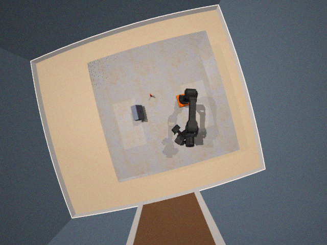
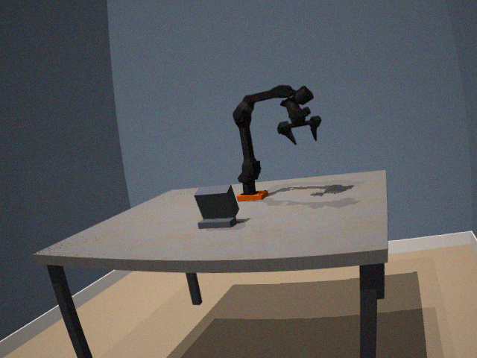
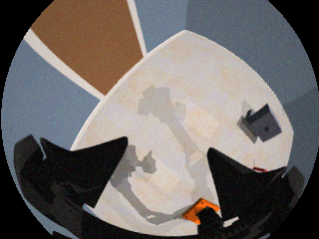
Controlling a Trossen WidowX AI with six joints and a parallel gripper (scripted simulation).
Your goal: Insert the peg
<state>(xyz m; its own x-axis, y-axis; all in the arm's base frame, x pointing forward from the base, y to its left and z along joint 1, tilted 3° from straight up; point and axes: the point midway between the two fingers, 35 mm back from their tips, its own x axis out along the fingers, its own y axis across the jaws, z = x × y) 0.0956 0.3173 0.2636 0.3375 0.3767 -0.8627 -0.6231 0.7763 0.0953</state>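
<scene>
Now: gripper tip 19 cm short of the red peg, 41 cm to the left of it and 18 cm above it. From my gripper tip the other things lie so: panel foot (35 cm ahead, 26 cm to the right, 23 cm below); then grey sloped panel (33 cm ahead, 26 cm to the right, 16 cm below).
</scene>
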